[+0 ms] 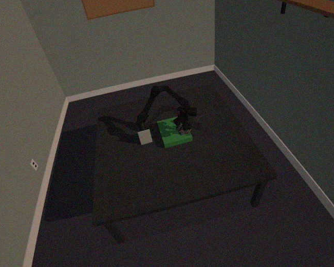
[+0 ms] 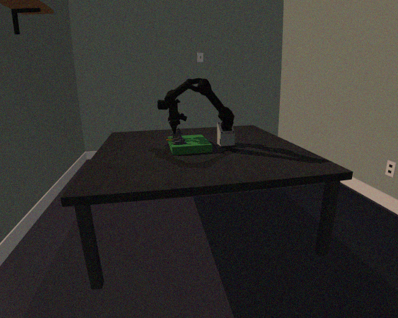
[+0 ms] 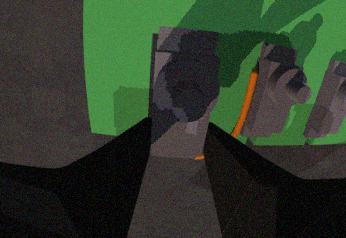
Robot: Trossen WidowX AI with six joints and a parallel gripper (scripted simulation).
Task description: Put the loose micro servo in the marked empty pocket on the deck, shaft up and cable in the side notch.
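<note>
Right now the green deck is 12 cm behind my gripper tip, 8 cm to the left of it and 6 cm below it.
</note>
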